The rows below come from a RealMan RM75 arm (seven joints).
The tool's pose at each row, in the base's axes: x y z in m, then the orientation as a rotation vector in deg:
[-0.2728 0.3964 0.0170 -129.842 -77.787 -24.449]
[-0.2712 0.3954 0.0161 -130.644 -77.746 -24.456]
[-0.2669 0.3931 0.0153 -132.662 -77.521 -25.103]
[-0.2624 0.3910 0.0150 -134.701 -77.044 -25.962]
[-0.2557 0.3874 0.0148 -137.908 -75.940 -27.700]
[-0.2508 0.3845 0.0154 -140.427 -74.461 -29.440]
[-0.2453 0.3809 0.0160 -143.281 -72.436 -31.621]
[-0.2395 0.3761 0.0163 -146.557 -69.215 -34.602]
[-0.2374 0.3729 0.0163 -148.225 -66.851 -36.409]
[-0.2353 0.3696 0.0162 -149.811 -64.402 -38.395]
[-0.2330 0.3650 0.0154 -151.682 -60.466 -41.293]
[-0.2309 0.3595 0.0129 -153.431 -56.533 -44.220]
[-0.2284 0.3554 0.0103 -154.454 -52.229 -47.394]
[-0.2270 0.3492 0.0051 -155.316 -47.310 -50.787]
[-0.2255 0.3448 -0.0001 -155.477 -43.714 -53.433]
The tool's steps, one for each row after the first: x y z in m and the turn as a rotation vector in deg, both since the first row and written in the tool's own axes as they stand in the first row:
[-0.0004 0.0020 0.0003 -0.607 -0.358 0.223]
[-0.0005 0.0069 -0.0002 -2.402 -0.884 0.736]
[-0.0001 0.0119 -0.0009 -4.255 -1.226 1.367]
[0.0002 0.0193 -0.0025 -7.281 -1.465 2.486]
[0.0006 0.0247 -0.0044 -9.716 -1.276 3.661]
[0.0008 0.0309 -0.0067 -12.533 -0.884 5.141]
[0.0001 0.0379 -0.0093 -15.884 0.030 7.266]
[-0.0013 0.0410 -0.0110 -17.644 0.838 8.729]
[-0.0029 0.0443 -0.0126 -19.457 1.760 10.173]
[-0.0056 0.0483 -0.0143 -21.795 3.388 12.403]
[-0.0099 0.0530 -0.0150 -24.160 5.006 14.564]
[-0.0130 0.0575 -0.0150 -26.172 7.166 16.771]
[-0.0195 0.0624 -0.0138 -28.266 9.612 19.268]
[-0.0246 0.0667 -0.0117 -29.632 11.679 20.979]

